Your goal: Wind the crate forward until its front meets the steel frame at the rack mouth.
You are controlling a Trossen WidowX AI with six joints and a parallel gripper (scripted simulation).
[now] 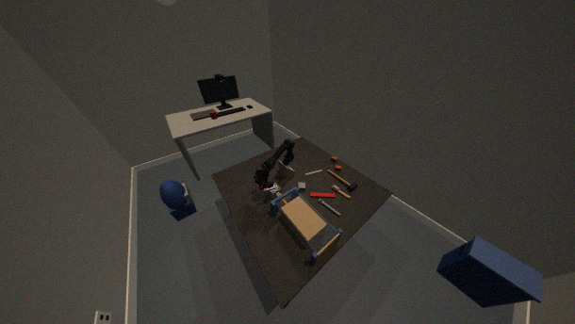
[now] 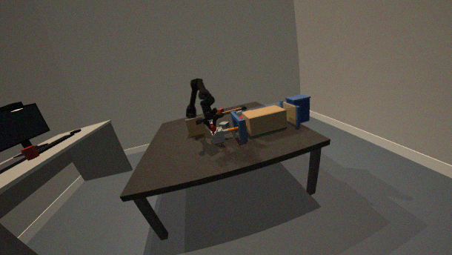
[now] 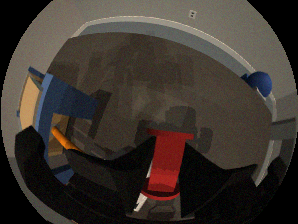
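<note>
Right now my gripper tip is 50 mm to the right of the winch handle and 30 mm above it. Round my gripper tip: red knob: 20 mm to the left, 10 mm behind; then grey hand winch: 110 mm to the left, 100 mm below; then blue frame: 170 mm ahead, 130 mm to the left, 30 mm below.
</note>
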